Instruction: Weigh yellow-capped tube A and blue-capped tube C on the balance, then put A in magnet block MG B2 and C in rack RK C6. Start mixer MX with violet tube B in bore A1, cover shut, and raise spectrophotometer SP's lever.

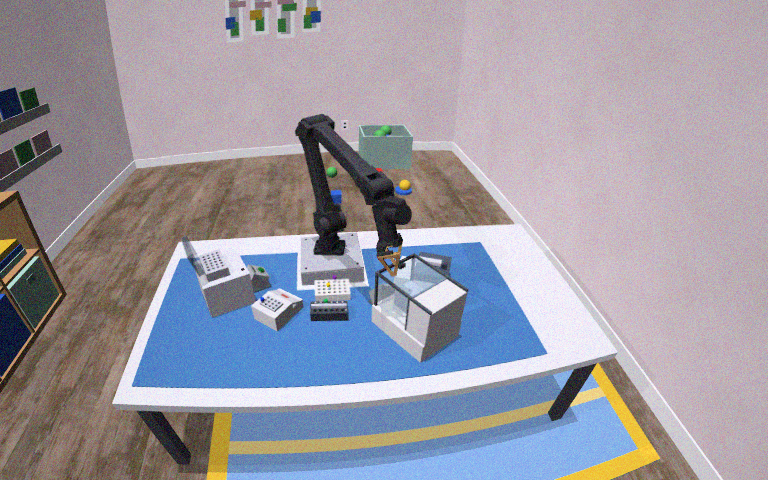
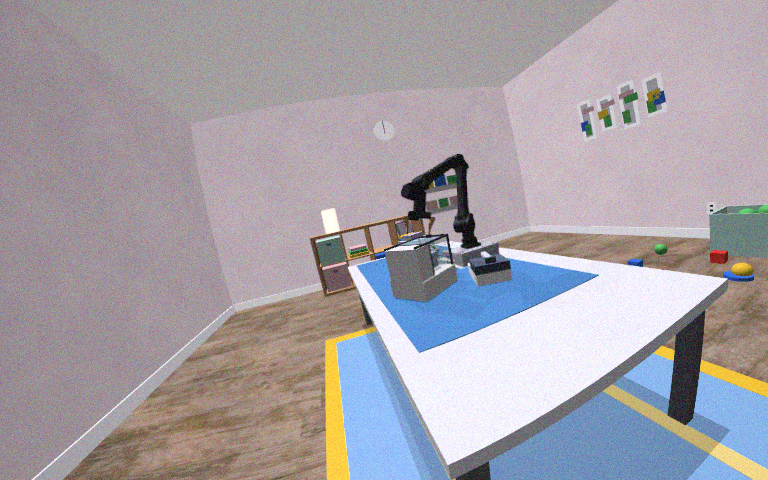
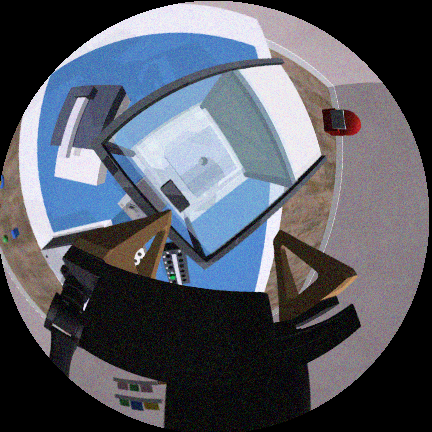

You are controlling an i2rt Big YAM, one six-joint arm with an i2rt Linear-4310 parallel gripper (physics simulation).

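Places are measured from the arm's base along level axes (x ahead, y left, z up), in metres.
Pixels of known places: gripper, fingertip midpoint: (image 1: pixel 395 270) (image 2: pixel 418 234) (image 3: pixel 227 226); arm's base at its link origin: (image 1: pixel 329 248) (image 2: pixel 470 246).
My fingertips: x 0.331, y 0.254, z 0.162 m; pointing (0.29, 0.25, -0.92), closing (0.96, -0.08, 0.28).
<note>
Ahead of a thing's pixels: the offset from my fingertips to its middle. "spot": to the spot under its first point.
My gripper (image 1: pixel 390 263) (image 2: pixel 428 228) (image 3: pixel 227 226) is open and empty, its orange fingers spread above the near-arm corner of the glass-walled balance @[dx -0.010, dy +0.051, dz -0.118 m] (image 1: pixel 445 314) (image 2: pixel 408 274). The balance pan (image 3: pixel 202 167) shows no tube on it. A yellow cap @[dx -0.127, dy -0.231, dz -0.180 m] (image 1: pixel 327 285) and a violet cap @[dx -0.173, dy -0.214, dz -0.180 m] (image 1: pixel 334 277) stand in the white rack @[spot: dx -0.107, dy -0.163, dz -0.215 m] (image 1: pixel 346 297). A blue cap @[dx +0.016, dy -0.438, dz -0.165 m] (image 1: pixel 262 300) is at the left of a small white unit @[dx -0.011, dy -0.396, dz -0.194 m] (image 1: pixel 277 319). The dark magnet block @[dx -0.024, dy -0.215, dz -0.205 m] (image 1: pixel 329 316) carries a green cap @[dx -0.038, dy -0.226, dz -0.177 m] (image 1: pixel 325 301) (image 3: pixel 172 277). A bored grey unit @[dx -0.099, dy -0.588, dz -0.144 m] (image 1: pixel 232 294), apparently the mixer, has its clear cover @[spot: dx +0.036, dy -0.655, dz +0.036 m] (image 1: pixel 192 254) raised.
A dark-topped unit @[dx -0.253, dy +0.117, dz -0.178 m] (image 1: pixel 444 260) (image 2: pixel 490 275) (image 3: pixel 77 170) with a pale bar stands behind the balance. A small grey device @[spot: dx -0.122, dy -0.499, dz -0.165 m] (image 1: pixel 257 277) with a green spot is beside the bored unit. The arm's base (image 1: pixel 331 274) is at the back. The balance's dark upper rims lie close to the fingers.
</note>
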